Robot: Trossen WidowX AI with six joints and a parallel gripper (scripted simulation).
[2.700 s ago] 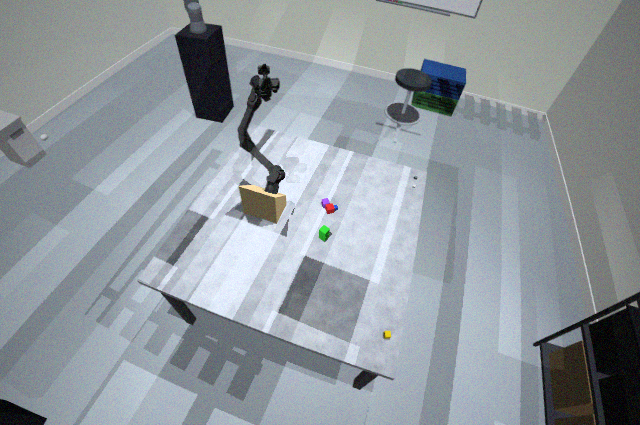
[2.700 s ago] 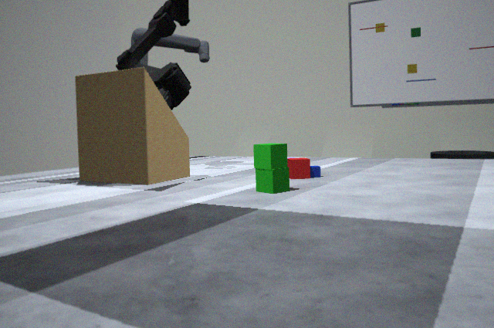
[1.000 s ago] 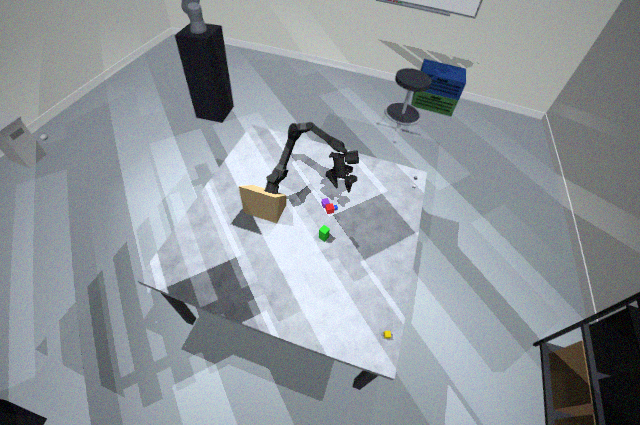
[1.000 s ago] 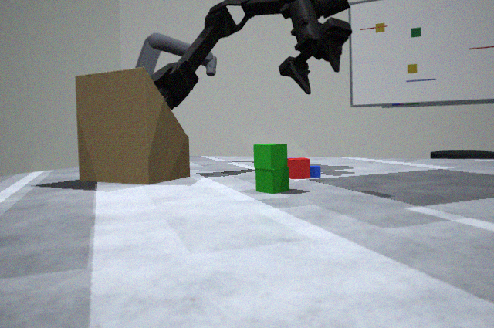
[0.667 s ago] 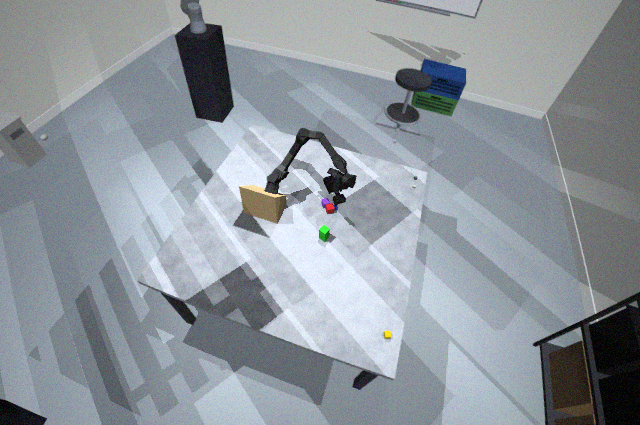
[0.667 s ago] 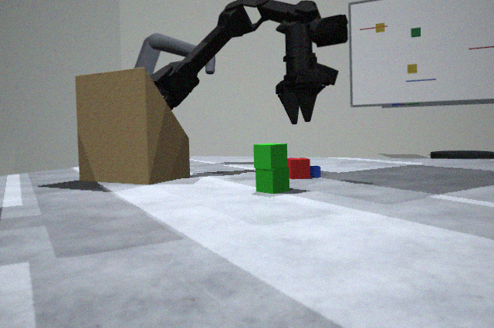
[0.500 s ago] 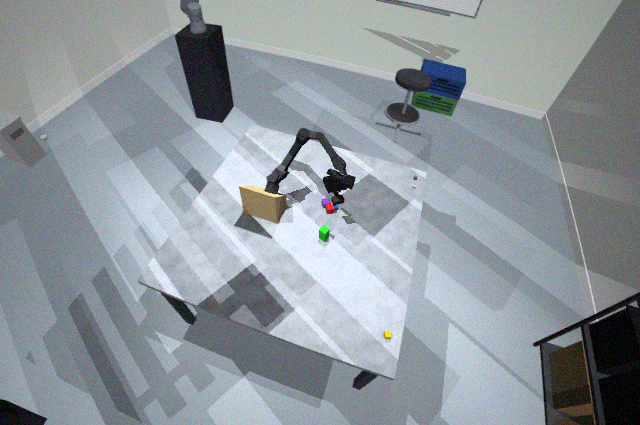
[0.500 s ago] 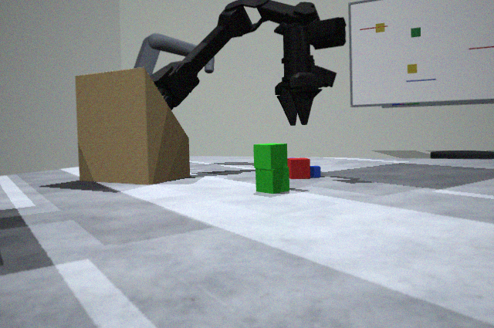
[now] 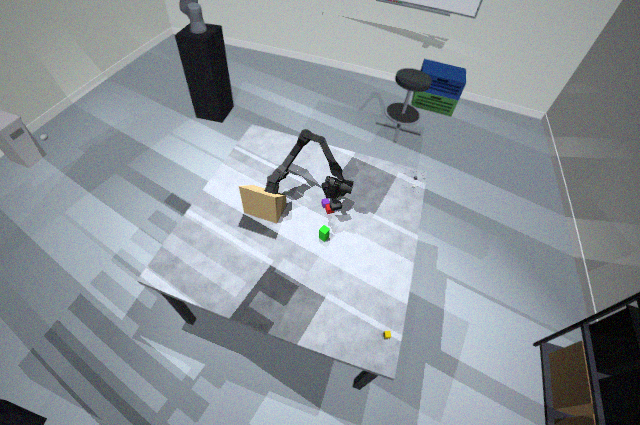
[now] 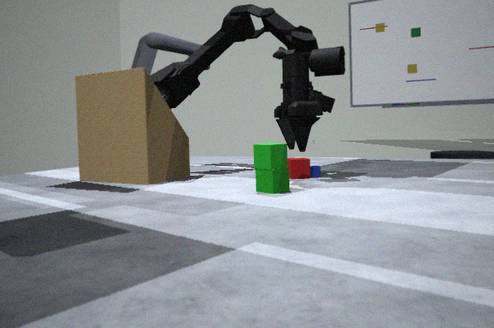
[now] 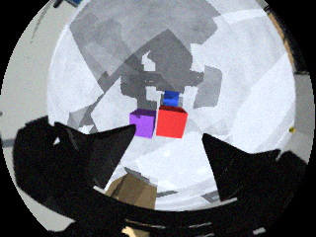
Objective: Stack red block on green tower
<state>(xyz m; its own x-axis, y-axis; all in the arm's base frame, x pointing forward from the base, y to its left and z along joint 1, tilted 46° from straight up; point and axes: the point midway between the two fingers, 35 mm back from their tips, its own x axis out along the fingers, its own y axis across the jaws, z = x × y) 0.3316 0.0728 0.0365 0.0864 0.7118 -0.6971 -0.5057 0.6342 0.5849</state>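
Right now the red block is 4 cm below my gripper tip. The rest, counted from my gripper tip: small blue cube: 5 cm below, 3 cm ahead, 2 cm to the left; then yellow cube: 63 cm to the right, 40 cm ahead, 5 cm below; then purple cube: 4 cm below, 3 cm to the left, 3 cm behind.
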